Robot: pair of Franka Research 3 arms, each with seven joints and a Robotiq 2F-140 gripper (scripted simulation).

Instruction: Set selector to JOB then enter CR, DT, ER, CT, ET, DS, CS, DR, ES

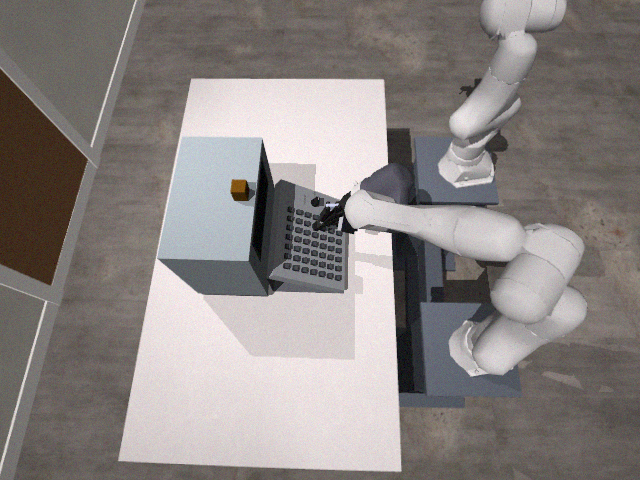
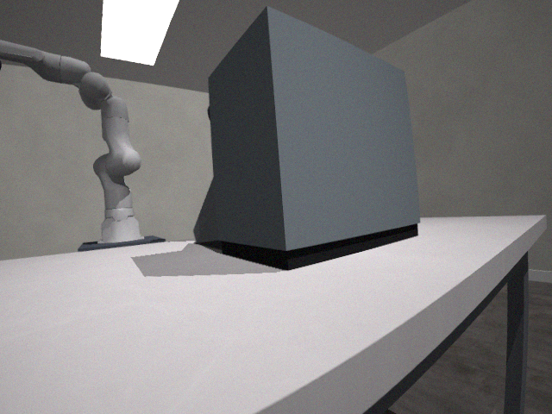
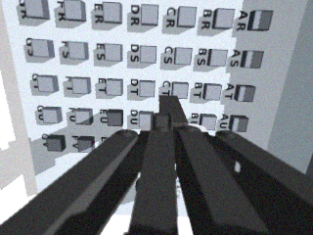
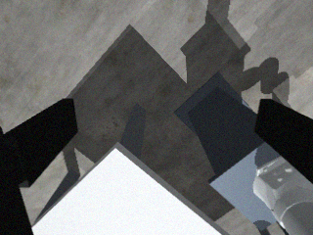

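Note:
My left hand is 10 cm above the sloped key panel and 5 cm short of it. From my left hand the other things lie so: black selector: 12 cm to the right, 6 cm below, 2 cm ahead.

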